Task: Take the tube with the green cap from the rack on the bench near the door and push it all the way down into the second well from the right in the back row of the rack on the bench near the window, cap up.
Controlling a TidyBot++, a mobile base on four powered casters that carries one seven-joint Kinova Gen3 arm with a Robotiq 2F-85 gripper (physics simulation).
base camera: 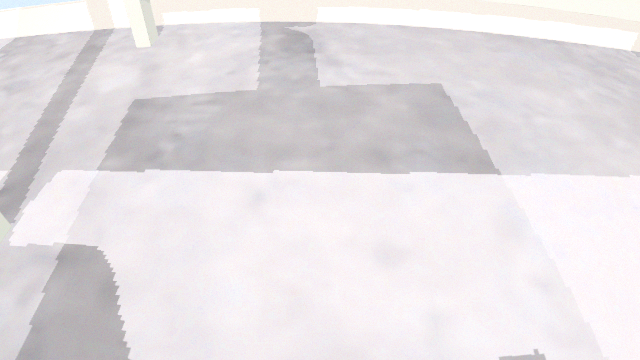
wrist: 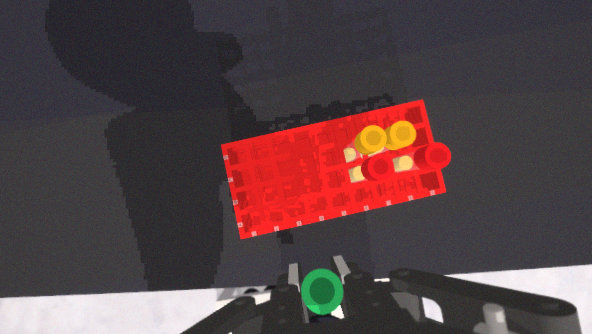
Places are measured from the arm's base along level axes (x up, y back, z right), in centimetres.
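Pixels of known places: gripper, fingertip midpoint: (wrist: 317, 276).
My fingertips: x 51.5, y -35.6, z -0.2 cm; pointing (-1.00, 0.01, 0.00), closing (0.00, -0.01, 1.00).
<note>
Behind a point stands the place of what it marks.
My gripper (wrist: 317, 276) @(x 51.5, y -35.5, z -0.2 cm) is shut on the green-capped tube (wrist: 322, 291) @(x 55.5, y -36.2, z -0.2 cm), which shows cap toward the camera at the bottom of the wrist view. A red rack (wrist: 332, 211) @(x 42.2, y -38.0, z 2.4 cm) stands on a dark bench top (wrist: 500, 210) @(x 36.5, y -34.2, z 22.2 cm), ahead of the gripper and apart from it. The rack is turned a little. Two yellow-capped tubes (wrist: 373, 138) @(x 48.5, y -43.5, z 5.4 cm) (wrist: 402, 134) @(x 48.5, y -43.4, z 7.6 cm) and two red-capped tubes (wrist: 380, 166) @(x 48.5, y -41.4, z 5.6 cm) (wrist: 437, 155) @(x 48.5, y -41.5, z 9.8 cm) stand in its right part. The tube's lower end is hidden. The other rack does not show in either view.
The bench's near edge runs across the lower wrist view, with pale floor (wrist: 75, 315) @(x -39.6, y -3.8, z -93.2 cm) below it. A dark shadow of the arm lies left of the rack. In the base camera view, pale floor (base camera: 320, 240) @(x -39.7, y -37.9, z 2.8 cm) stretches to a wall, with a pale leg (base camera: 143, 25) @(x -33.9, y -100.8, z -34.4 cm) at the upper left.
</note>
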